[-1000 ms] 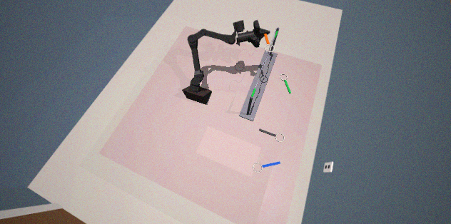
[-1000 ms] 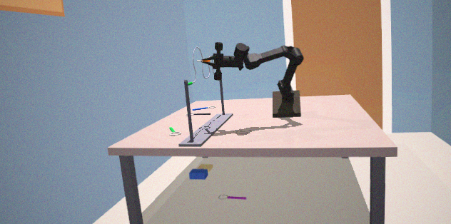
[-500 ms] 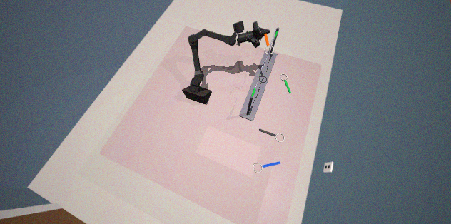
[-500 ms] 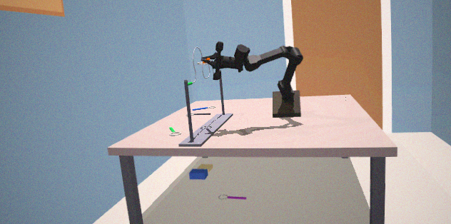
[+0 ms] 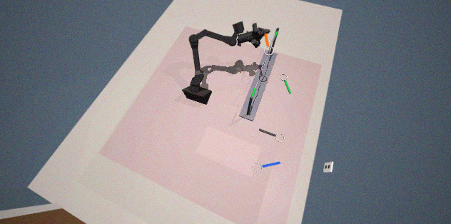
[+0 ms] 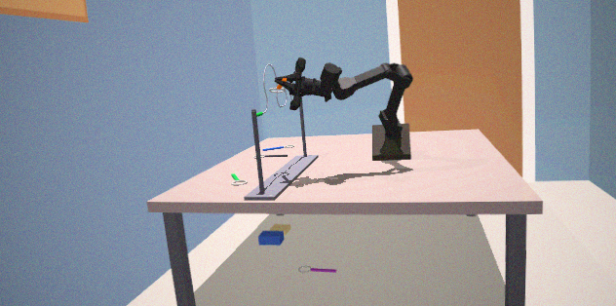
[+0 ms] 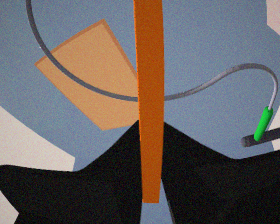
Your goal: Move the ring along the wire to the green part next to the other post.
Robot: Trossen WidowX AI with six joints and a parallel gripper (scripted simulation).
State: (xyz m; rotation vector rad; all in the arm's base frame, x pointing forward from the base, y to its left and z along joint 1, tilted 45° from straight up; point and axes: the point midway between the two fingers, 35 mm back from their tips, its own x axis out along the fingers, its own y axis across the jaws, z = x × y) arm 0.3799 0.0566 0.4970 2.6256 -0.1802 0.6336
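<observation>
Now: the orange-handled ring 80 mm to the right of my gripper tip and 30 mm below it. Also, from my gripper tip: green-handled ring 390 mm below, 220 mm ahead, 100 mm to the right; then dark-handled ring 540 mm to the right, 390 mm below, 190 mm ahead; then blue-handled ring 760 mm to the right, 390 mm below, 170 mm ahead.
</observation>
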